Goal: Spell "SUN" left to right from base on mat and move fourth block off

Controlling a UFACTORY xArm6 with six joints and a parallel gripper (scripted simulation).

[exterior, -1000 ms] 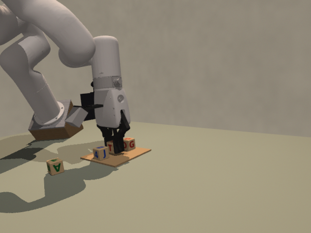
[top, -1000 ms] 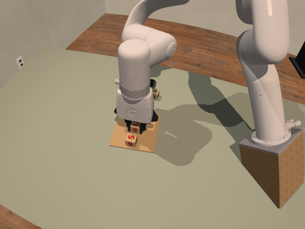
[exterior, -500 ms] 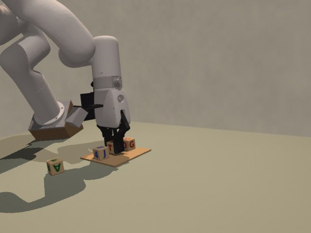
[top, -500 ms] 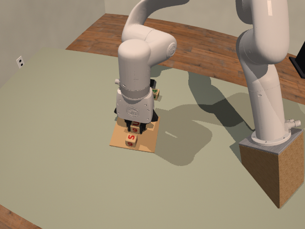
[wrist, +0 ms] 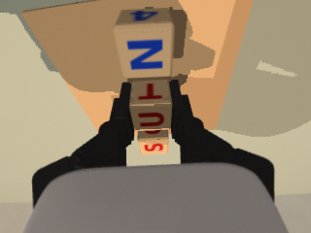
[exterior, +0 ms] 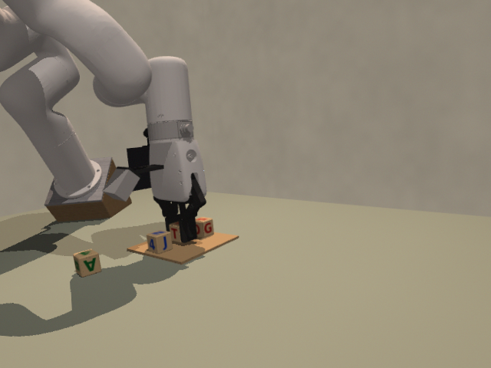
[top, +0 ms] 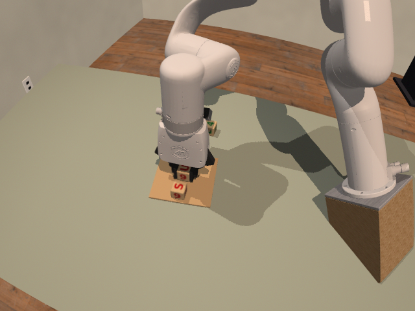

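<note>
The U block is 1 cm below my hand. Also, from my hand: tan mat (3 cm below); then N block (1 cm behind, 5 cm to the right, 1 cm below); then S block (1 cm ahead, 5 cm to the left, 1 cm below).
</note>
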